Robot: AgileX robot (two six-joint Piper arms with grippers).
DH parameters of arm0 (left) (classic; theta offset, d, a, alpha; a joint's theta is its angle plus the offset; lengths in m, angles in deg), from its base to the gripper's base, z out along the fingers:
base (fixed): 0 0 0 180
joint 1: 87.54 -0.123 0 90
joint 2: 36.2 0 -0.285 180
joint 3: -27.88 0 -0.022 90
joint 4: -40.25 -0.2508 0 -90
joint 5: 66.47 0 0.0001 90
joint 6: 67.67 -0.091 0 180
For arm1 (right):
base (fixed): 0 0 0 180
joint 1: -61.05 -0.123 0 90
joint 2: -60.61 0 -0.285 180
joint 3: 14.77 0 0.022 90
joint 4: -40.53 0.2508 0 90
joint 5: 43.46 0 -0.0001 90
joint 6: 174.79 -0.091 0 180
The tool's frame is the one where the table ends.
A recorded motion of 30 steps. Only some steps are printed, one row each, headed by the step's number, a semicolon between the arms.
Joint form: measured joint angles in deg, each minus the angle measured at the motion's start. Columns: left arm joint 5, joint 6, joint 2, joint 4, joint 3, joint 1; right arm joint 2, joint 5, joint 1, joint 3, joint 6, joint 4.
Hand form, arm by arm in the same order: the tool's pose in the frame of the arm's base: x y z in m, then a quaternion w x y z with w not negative. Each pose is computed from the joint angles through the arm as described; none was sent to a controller.
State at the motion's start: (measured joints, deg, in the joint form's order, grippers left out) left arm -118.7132 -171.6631 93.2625 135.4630 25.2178 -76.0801; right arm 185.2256 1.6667 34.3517 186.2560 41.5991 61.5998
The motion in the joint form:
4: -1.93 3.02 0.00 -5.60 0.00 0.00; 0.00 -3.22 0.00 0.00 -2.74 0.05
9: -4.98 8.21 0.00 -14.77 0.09 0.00; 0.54 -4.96 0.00 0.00 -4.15 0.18
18: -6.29 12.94 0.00 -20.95 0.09 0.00; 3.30 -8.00 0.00 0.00 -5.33 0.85
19: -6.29 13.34 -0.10 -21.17 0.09 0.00; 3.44 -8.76 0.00 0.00 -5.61 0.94
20: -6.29 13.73 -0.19 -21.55 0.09 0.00; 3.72 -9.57 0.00 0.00 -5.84 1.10
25: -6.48 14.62 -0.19 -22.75 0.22 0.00; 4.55 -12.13 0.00 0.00 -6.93 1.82
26: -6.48 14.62 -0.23 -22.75 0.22 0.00; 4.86 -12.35 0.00 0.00 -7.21 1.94
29: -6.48 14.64 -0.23 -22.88 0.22 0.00; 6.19 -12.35 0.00 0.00 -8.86 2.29
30: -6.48 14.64 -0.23 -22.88 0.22 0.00; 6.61 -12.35 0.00 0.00 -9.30 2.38
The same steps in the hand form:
4: 0.3980 -0.1560 0.1551 0.35807 0.34232 0.76233 -0.41647; 0.4040 0.2277 0.2489 0.30055 -0.39066 0.85885 0.13938
9: 0.3870 -0.1555 0.1491 0.29863 0.38009 0.76722 -0.42159; 0.4074 0.2287 0.2460 0.30851 -0.37521 0.86254 0.14165
18: 0.3804 -0.1534 0.1440 0.25317 0.39314 0.77853 -0.41861; 0.4161 0.2322 0.2261 0.30896 -0.35576 0.87015 0.14431
19: 0.3802 -0.1533 0.1445 0.25158 0.39220 0.77963 -0.41841; 0.4173 0.2325 0.2257 0.31360 -0.35130 0.87024 0.14466
20: 0.3798 -0.1531 0.1448 0.24932 0.39237 0.78072 -0.41756; 0.4188 0.2330 0.2241 0.31753 -0.34675 0.87055 0.14520
25: 0.3791 -0.1526 0.1443 0.24168 0.39510 0.78279 -0.41562; 0.4232 0.2344 0.2196 0.32976 -0.32830 0.87245 0.14937
26: 0.3791 -0.1526 0.1446 0.24198 0.39522 0.78267 -0.41553; 0.4239 0.2348 0.2172 0.32861 -0.32499 0.87393 0.15044
29: 0.3790 -0.1525 0.1444 0.24139 0.39595 0.78275 -0.41504; 0.4257 0.2360 0.2061 0.31547 -0.31053 0.88299 0.15615
30: 0.3790 -0.1525 0.1444 0.24139 0.39595 0.78275 -0.41504; 0.4262 0.2363 0.2025 0.31141 -0.30664 0.88554 0.15751

